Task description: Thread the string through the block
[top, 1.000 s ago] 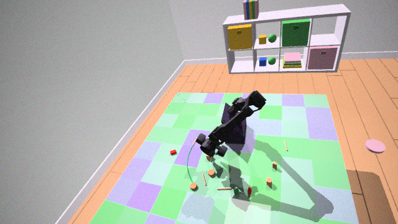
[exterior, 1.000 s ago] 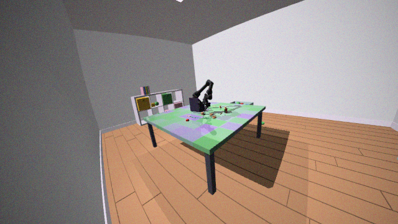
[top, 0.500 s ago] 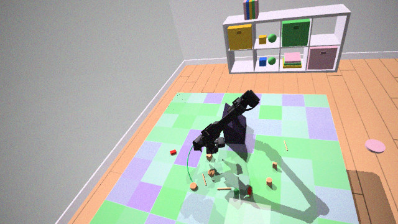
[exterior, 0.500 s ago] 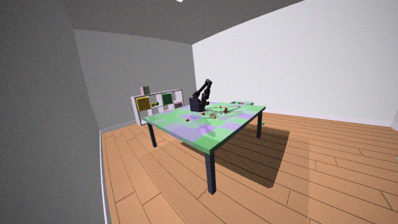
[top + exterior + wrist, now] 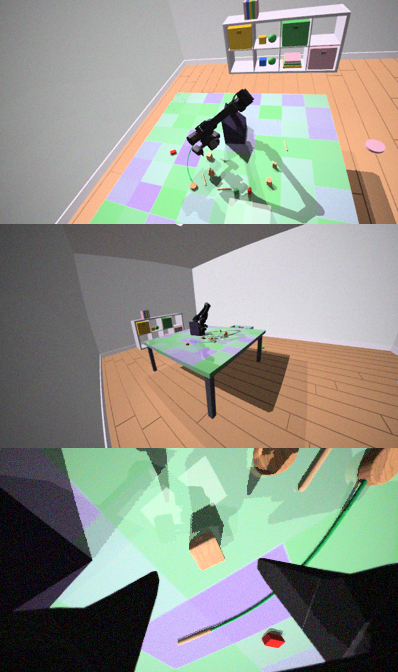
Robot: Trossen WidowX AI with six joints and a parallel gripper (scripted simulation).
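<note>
My gripper tip is 40 mm above the wooden block. Round my gripper tip: wooden cylinder: 360 mm to the left, 140 mm ahead, 40 mm below; then green block: 220 mm ahead, 200 mm to the left, 40 mm below.
</note>
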